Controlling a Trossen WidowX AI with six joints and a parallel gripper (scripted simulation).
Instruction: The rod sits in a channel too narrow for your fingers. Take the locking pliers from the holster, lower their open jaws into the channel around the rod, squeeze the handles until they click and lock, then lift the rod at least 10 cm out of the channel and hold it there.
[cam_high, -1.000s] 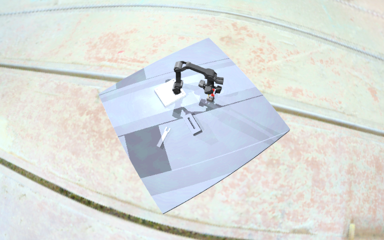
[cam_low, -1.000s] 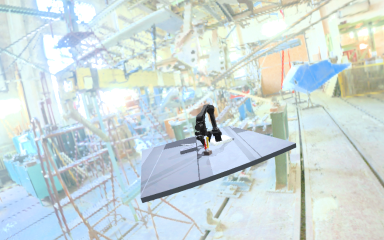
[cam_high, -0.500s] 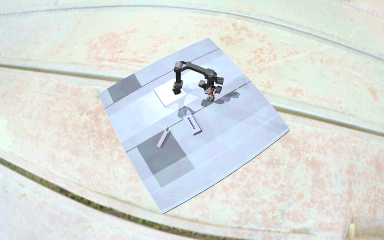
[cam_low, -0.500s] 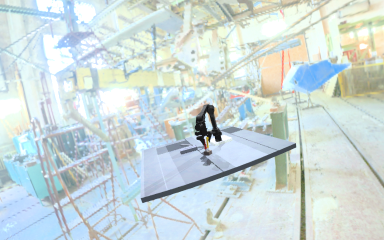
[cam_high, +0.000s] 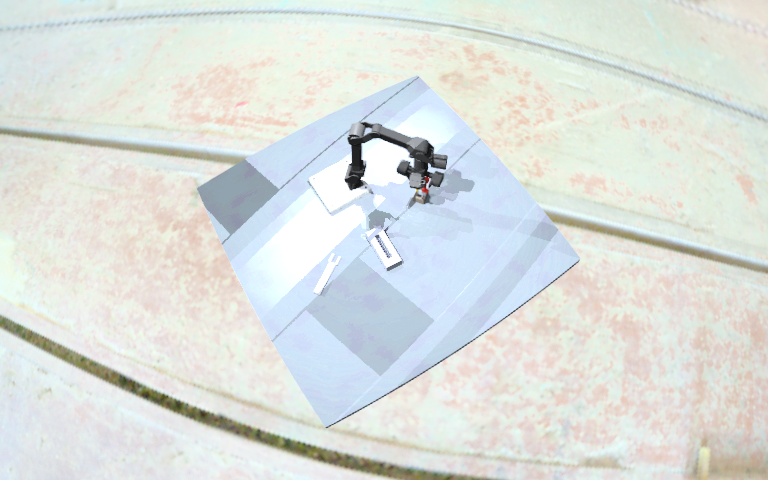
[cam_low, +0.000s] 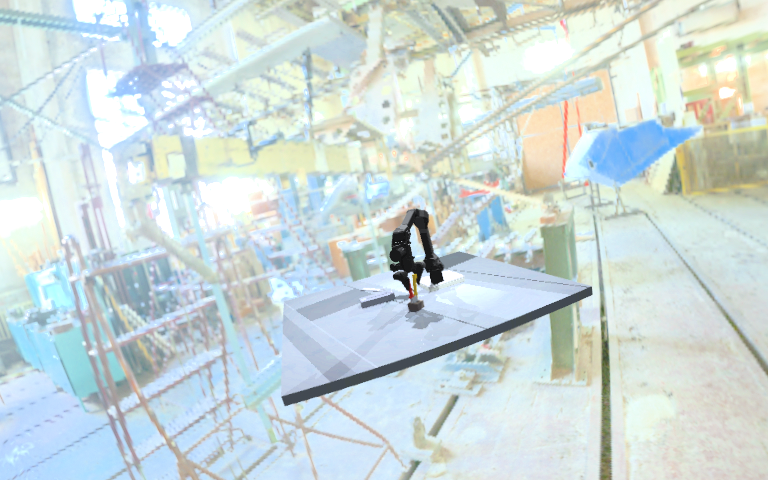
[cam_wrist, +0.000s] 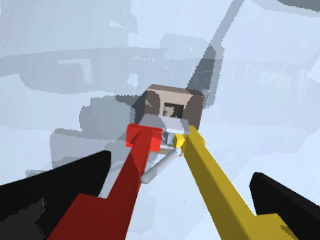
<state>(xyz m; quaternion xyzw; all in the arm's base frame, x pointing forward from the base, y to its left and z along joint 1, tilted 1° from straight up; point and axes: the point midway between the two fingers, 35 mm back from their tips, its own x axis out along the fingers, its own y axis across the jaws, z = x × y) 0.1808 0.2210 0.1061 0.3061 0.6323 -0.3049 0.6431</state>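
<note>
Now: gripper tip 1 cm to the left of the yellow handle and 1 cm past it. Round my gripper tip: brown holster: 9 cm below, 1 cm ahead; then channel block: 25 cm to the right, 15 cm ahead, 8 cm below; then dark rod: 25 cm to the right, 15 cm ahead, 9 cm below.
</note>
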